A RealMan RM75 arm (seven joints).
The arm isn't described. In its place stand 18 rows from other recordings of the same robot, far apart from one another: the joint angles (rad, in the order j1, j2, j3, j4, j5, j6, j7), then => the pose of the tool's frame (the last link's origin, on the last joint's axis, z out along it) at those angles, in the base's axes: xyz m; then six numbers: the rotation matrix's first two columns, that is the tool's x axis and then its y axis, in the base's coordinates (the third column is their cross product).
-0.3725 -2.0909 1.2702 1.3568 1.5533 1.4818 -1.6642 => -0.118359 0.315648 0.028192 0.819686 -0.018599 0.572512 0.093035 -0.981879 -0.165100
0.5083 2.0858 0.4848 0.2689 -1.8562 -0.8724 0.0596 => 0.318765 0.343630 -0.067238 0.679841 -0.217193 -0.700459 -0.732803 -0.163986 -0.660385
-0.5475 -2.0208 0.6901 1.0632 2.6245 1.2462 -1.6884 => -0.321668 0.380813 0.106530 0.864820 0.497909 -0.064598 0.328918 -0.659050 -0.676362
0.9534 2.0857 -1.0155 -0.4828 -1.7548 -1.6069 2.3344 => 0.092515 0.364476 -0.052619 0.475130 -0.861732 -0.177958 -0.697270 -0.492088 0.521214
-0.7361 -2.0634 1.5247 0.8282 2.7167 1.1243 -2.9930 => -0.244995 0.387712 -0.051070 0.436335 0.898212 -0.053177 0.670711 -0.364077 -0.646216
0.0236 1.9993 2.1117 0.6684 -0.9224 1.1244 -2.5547 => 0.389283 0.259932 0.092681 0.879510 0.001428 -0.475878 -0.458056 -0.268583 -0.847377
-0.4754 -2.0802 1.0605 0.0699 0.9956 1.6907 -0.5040 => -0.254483 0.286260 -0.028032 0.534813 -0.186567 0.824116 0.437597 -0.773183 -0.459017
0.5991 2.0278 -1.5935 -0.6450 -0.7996 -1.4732 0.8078 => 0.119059 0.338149 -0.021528 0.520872 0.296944 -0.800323 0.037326 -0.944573 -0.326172
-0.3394 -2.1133 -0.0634 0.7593 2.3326 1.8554 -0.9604 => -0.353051 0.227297 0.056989 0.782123 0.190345 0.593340 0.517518 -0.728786 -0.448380
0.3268 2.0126 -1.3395 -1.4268 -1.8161 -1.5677 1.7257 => 0.164675 0.298522 0.022538 0.968979 -0.027827 -0.245572 -0.056410 -0.992314 -0.110141
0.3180 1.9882 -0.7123 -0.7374 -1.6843 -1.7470 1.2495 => 0.291414 0.285460 0.070470 0.736524 -0.138869 -0.662003 -0.403771 -0.875465 -0.265575
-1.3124 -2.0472 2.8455 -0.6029 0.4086 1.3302 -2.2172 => -0.182775 0.446060 0.010933 0.499311 0.861980 0.087632 0.824305 -0.441452 -0.354460
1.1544 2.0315 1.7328 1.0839 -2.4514 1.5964 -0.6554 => 0.019566 0.398968 -0.022025 0.905921 -0.278403 0.319059 -0.205040 -0.947664 -0.244727
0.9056 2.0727 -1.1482 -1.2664 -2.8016 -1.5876 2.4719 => 0.120006 0.417398 0.043294 0.803575 -0.558686 0.205276 -0.372970 -0.741420 -0.557844
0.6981 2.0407 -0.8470 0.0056 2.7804 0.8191 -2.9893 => 0.335991 0.408613 0.016971 0.730391 -0.144672 -0.667532 -0.672251 0.020669 -0.740034
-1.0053 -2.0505 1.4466 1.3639 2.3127 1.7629 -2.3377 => -0.019139 0.348685 -0.012346 0.954508 0.033397 -0.296308 0.020699 -0.998732 -0.045888
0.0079 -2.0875 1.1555 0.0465 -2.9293 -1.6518 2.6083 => -0.406444 0.145672 0.047713 0.517568 -0.203204 0.831163 0.855634 0.118757 -0.503773
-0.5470 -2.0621 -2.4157 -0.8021 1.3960 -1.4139 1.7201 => -0.201075 0.388359 0.091430 0.533582 -0.009230 0.845698 0.528998 -0.776552 -0.342240
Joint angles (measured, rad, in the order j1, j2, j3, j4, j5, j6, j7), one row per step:
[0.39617, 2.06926, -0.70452, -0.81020, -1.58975, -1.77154, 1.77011]
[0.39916, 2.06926, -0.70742, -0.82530, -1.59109, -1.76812, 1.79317]
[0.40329, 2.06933, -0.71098, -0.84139, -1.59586, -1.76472, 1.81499]
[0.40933, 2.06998, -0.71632, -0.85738, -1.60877, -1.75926, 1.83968]
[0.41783, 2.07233, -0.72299, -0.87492, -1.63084, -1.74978, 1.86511]
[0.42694, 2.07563, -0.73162, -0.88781, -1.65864, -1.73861, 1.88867]
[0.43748, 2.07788, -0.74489, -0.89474, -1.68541, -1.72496, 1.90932]
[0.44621, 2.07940, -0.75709, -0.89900, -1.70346, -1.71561, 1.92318]
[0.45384, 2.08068, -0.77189, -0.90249, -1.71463, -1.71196, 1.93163]
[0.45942, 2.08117, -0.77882, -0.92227, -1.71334, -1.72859, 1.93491]
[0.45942, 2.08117, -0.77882, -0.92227, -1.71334, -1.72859, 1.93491]
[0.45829, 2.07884, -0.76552, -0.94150, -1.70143, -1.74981, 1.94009]
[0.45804, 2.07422, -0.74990, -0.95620, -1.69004, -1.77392, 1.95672]
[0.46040, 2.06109, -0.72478, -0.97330, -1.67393, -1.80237, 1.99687]
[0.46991, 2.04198, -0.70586, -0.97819, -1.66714, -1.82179, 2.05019]
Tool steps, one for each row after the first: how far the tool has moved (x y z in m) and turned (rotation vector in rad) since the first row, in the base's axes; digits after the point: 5 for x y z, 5 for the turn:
[-0.00227, 0.00175, 0.00160, -0.00823, -0.00221, -0.00392]
[-0.00483, 0.00363, 0.00282, -0.01749, -0.00833, -0.00576]
[-0.00746, 0.00581, 0.00266, -0.03365, -0.02030, -0.01001]
[-0.01038, 0.00865, 0.00102, -0.05319, -0.04023, -0.01609]
[-0.01272, 0.01128, -0.00247, -0.07717, -0.06352, -0.02490]
[-0.01502, 0.01418, -0.00704, -0.10267, -0.08769, -0.03333]
[-0.01731, 0.01633, -0.01068, -0.12160, -0.10564, -0.03610]
[-0.02034, 0.01755, -0.01417, -0.13917, -0.11998, -0.02980]
[-0.02602, 0.01727, -0.01266, -0.14356, -0.12786, 0.00017]
[-0.02602, 0.01727, -0.01266, -0.14356, -0.12786, 0.00017]
[-0.02851, 0.01621, -0.00592, -0.13153, -0.11897, 0.01727]
[-0.03027, 0.01480, 0.00117, -0.12937, -0.10539, 0.02621]
[-0.03163, 0.01425, 0.01334, -0.13087, -0.08508, 0.02339]
[-0.03244, 0.01577, 0.02390, -0.14940, -0.07084, 0.00653]

